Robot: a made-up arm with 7 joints. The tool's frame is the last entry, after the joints.
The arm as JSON. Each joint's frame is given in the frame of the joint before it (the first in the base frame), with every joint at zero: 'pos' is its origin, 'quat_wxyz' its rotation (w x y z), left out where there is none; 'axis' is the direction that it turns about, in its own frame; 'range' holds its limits. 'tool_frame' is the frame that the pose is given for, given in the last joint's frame.
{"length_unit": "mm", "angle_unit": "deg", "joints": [
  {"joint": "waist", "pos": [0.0, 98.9, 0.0], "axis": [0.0, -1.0, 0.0], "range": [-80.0, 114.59]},
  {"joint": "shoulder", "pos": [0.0, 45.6, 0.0], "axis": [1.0, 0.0, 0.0], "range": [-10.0, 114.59]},
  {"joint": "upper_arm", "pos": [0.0, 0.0, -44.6], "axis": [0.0, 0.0, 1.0], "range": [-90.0, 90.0]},
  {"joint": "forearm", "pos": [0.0, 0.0, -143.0], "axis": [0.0, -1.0, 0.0], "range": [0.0, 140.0]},
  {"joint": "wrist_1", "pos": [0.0, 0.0, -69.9], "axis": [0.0, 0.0, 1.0], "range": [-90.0, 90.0]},
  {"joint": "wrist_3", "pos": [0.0, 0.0, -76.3], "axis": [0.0, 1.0, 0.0], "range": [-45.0, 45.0]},
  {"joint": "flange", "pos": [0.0, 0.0, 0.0], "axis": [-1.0, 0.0, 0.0], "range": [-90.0, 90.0]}
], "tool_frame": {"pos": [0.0, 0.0, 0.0]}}
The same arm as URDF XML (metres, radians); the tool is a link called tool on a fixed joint. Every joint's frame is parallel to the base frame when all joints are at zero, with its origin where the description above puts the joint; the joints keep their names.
<robot name="arm">
  <joint name="tool_joint" type="fixed">
    <parent link="link7"/>
    <child link="tool"/>
    <origin xyz="0.0000 0.0000 0.0000"/>
  </joint>
  <joint name="flange" type="revolute">
    <parent link="link6"/>
    <child link="link7"/>
    <origin xyz="0.0000 0.0000 0.0000"/>
    <axis xyz="-1 0 0"/>
    <limit lower="-1.5708" upper="1.5708"/>
  </joint>
  <joint name="wrist_3" type="revolute">
    <parent link="link5"/>
    <child link="link6"/>
    <origin xyz="0.0000 0.0000 -0.0763"/>
    <axis xyz="0 1 0"/>
    <limit lower="-0.7854" upper="0.7854"/>
  </joint>
  <joint name="wrist_1" type="revolute">
    <parent link="link4"/>
    <child link="link5"/>
    <origin xyz="0.0000 0.0000 -0.0699"/>
    <axis xyz="0 0 1"/>
    <limit lower="-1.5708" upper="1.5708"/>
  </joint>
  <joint name="forearm" type="revolute">
    <parent link="link3"/>
    <child link="link4"/>
    <origin xyz="0.0000 0.0000 -0.1430"/>
    <axis xyz="0 -1 0"/>
    <limit lower="0.0000" upper="2.4435"/>
  </joint>
  <joint name="upper_arm" type="revolute">
    <parent link="link2"/>
    <child link="link3"/>
    <origin xyz="0.0000 0.0000 -0.0446"/>
    <axis xyz="0 0 1"/>
    <limit lower="-1.5708" upper="1.5708"/>
  </joint>
  <joint name="shoulder" type="revolute">
    <parent link="link1"/>
    <child link="link2"/>
    <origin xyz="0.0000 0.0456 0.0000"/>
    <axis xyz="1 0 0"/>
    <limit lower="-0.1745" upper="2.0000"/>
  </joint>
  <joint name="waist" type="revolute">
    <parent link="base"/>
    <child link="link1"/>
    <origin xyz="0.0000 0.0989 0.0000"/>
    <axis xyz="0 -1 0"/>
    <limit lower="-1.3963" upper="2.0000"/>
  </joint>
  <link name="base"/>
  <link name="link1"/>
  <link name="link2"/>
  <link name="link3"/>
  <link name="link4"/>
  <link name="link5"/>
  <link name="link6"/>
  <link name="link7"/>
  <link name="tool"/>
</robot>

